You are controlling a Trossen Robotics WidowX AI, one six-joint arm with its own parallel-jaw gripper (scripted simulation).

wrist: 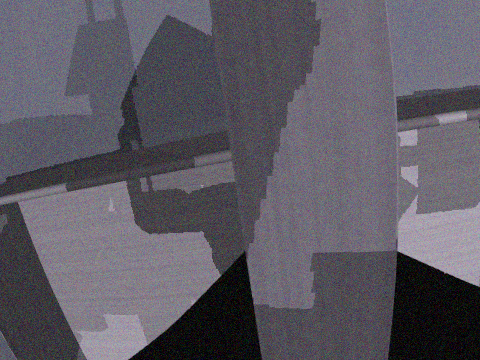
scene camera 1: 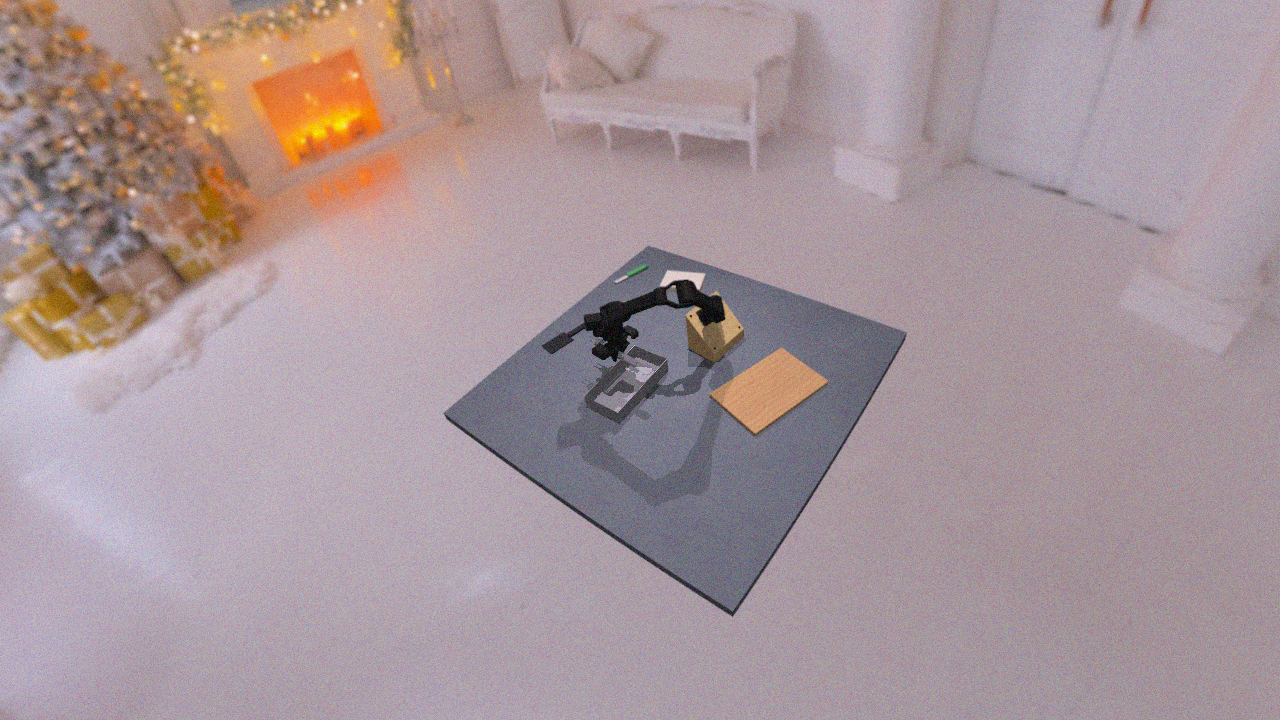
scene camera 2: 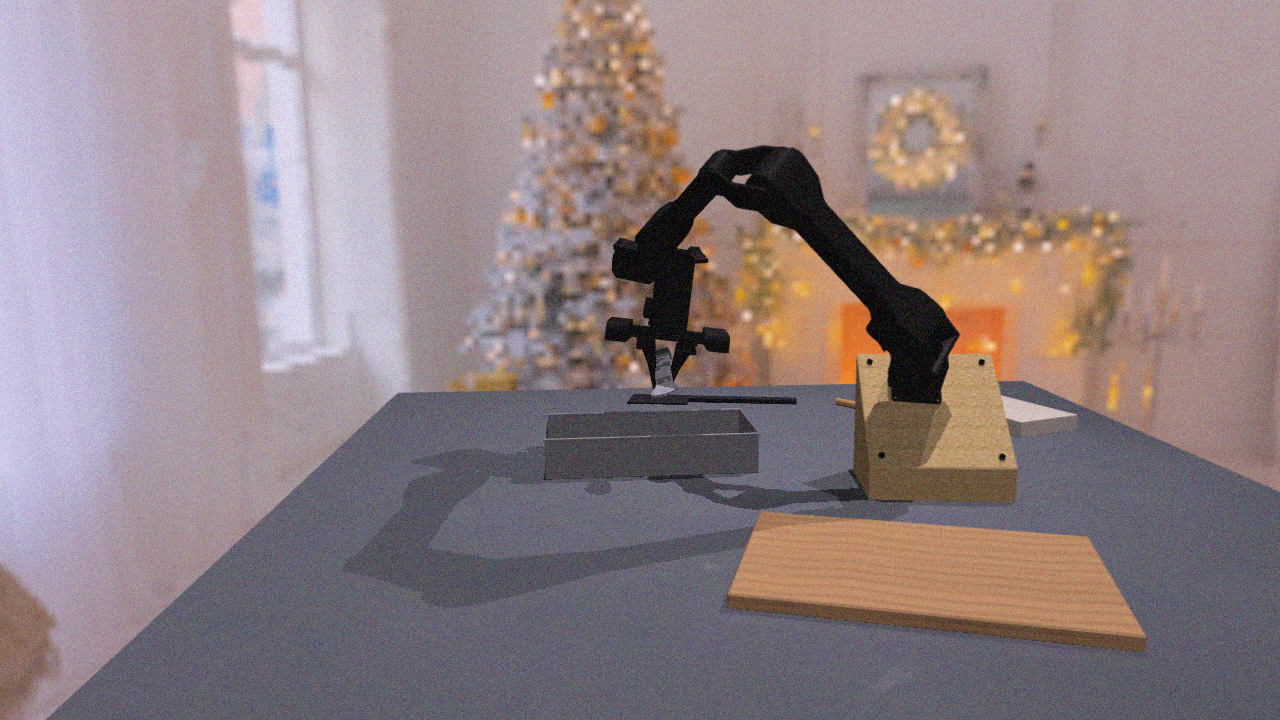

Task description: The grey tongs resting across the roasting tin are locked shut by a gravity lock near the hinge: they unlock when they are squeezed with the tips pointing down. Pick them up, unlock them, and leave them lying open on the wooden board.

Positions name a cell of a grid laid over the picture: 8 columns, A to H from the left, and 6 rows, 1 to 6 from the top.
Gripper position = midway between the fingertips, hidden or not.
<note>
In view: the gripper (scene camera 2: E4), a white pad (scene camera 2: G4), a black flat tool (scene camera 2: D4), a grey roasting tin (wrist: B5) and a wooden board (scene camera 2: G5).
The gripper also shows in the wrist view (wrist: F5) and in scene camera 1 (scene camera 1: D4). The wooden board shows as well in scene camera 1 (scene camera 1: E4). The wrist view does not show the white pad: it is out of frame. The wrist view misses the black flat tool: it is out of frame.
</note>
